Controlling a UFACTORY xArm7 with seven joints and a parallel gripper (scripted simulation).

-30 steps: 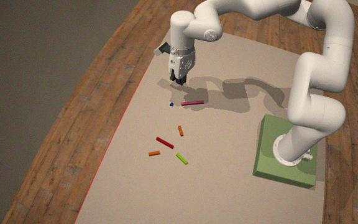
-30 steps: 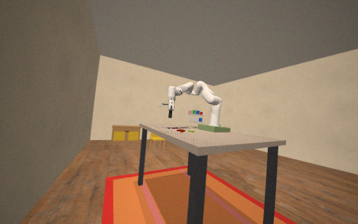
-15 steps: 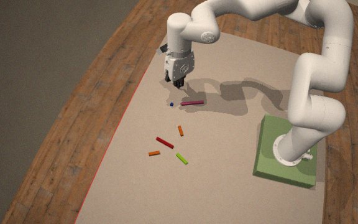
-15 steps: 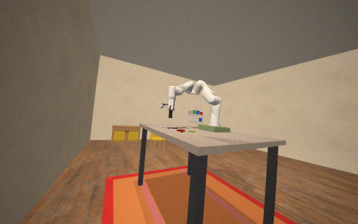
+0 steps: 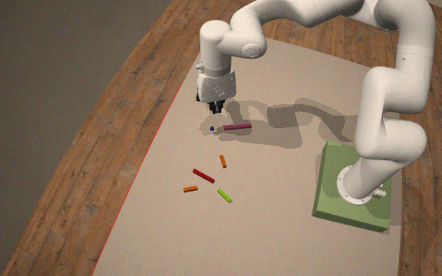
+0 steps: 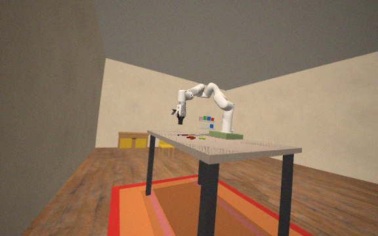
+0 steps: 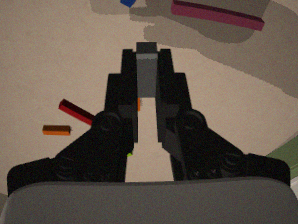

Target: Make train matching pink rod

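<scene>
Now: the blue rod 110 mm below my hand, 10 mm to the left of it and 10 mm ahead of it. From my hand the other things lie so: grey rod: 20 mm below; pink rod: 110 mm below, 70 mm behind, 30 mm to the right; red rod: 170 mm to the left, 110 mm below, 20 mm behind.
</scene>
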